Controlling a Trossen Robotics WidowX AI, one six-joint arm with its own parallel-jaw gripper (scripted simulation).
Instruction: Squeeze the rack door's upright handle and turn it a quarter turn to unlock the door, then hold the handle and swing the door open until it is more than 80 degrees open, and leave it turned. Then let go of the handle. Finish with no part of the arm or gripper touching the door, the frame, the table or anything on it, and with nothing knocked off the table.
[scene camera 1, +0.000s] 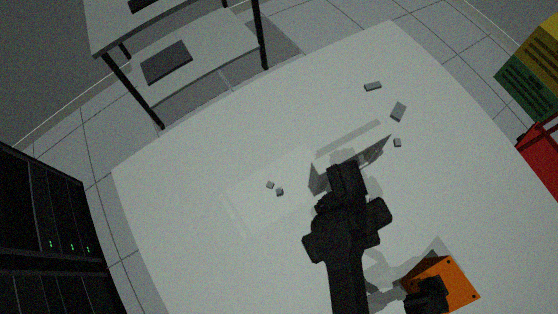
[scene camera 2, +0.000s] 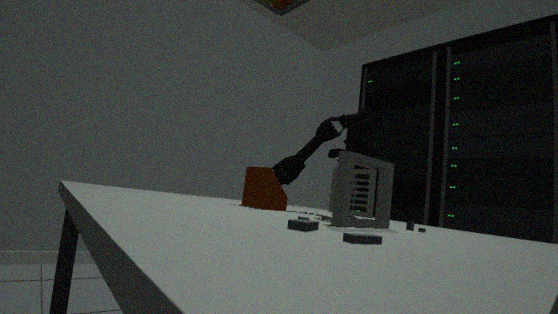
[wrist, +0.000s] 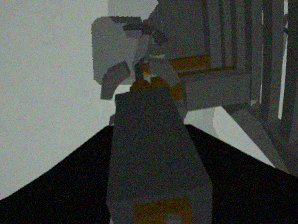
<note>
In view: the gripper (scene camera 1: 341, 235) and a grey rack (scene camera 1: 376, 138).
The gripper shows as well in the wrist view (wrist: 148, 135).
</note>
